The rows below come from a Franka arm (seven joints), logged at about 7 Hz.
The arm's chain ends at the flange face. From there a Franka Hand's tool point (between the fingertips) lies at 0.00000 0.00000 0.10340 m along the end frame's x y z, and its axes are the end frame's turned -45 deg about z.
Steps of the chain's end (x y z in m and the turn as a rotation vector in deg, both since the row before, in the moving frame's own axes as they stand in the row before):
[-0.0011 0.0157 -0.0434 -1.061 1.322 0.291]
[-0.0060 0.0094 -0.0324 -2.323 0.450 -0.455]
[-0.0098 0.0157 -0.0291 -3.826 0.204 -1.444]
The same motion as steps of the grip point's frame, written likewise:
[-0.0116 0.0134 -0.0434 -1.685 0.185 0.291]
[-0.0133 0.0060 -0.0325 -1.961 -1.324 -0.455]
[-0.0226 0.0094 -0.0293 -2.850 -2.561 -1.444]

